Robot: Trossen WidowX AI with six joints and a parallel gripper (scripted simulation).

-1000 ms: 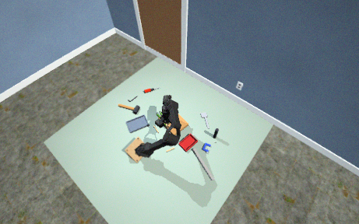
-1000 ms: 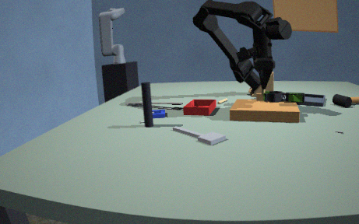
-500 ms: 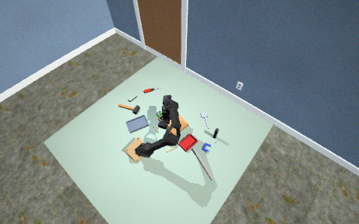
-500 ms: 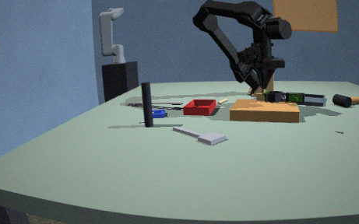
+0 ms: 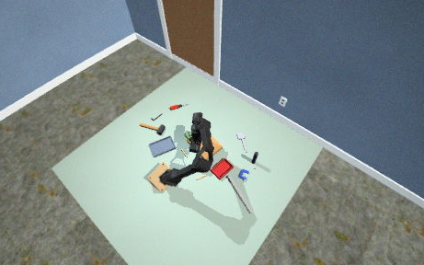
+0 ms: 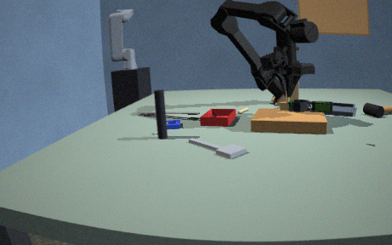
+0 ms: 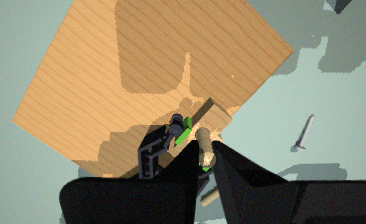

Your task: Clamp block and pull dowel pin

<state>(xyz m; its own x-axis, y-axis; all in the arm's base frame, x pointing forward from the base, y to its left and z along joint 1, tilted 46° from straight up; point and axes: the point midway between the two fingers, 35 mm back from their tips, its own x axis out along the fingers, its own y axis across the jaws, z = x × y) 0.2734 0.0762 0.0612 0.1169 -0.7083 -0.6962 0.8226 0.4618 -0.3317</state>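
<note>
Right now my hand is 4 cm above the dowel pin. From my hand the other things lie so: wooden board: 6 cm ahead, 9 cm below; then screw: 11 cm behind, 4 cm to the right, 10 cm below; then small wooden block: 6 cm below.
</note>
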